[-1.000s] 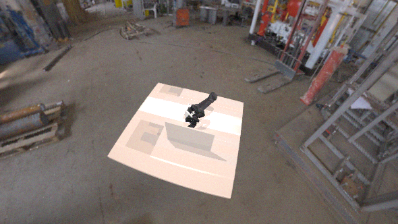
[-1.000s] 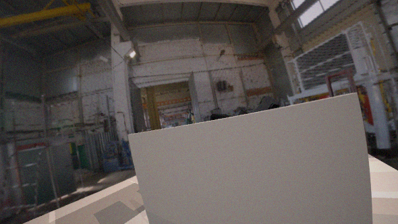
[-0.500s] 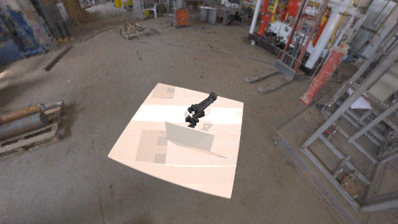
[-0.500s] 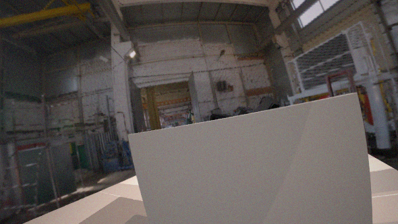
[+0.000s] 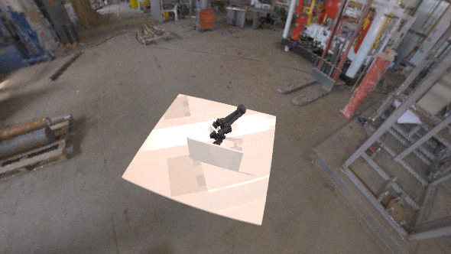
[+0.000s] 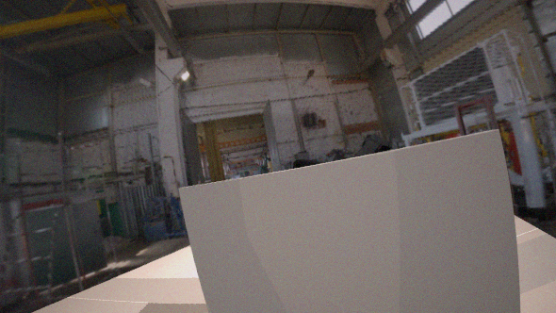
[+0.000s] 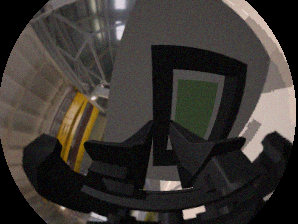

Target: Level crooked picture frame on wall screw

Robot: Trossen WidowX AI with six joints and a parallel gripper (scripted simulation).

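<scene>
Now: the picture frame 10 mm ahead of my gripper tip, 20 mm to the right of it and 50 mm below it. From my gripper tip the other things lie so: wall panel 20 mm ahead, 70 mm below.
</scene>
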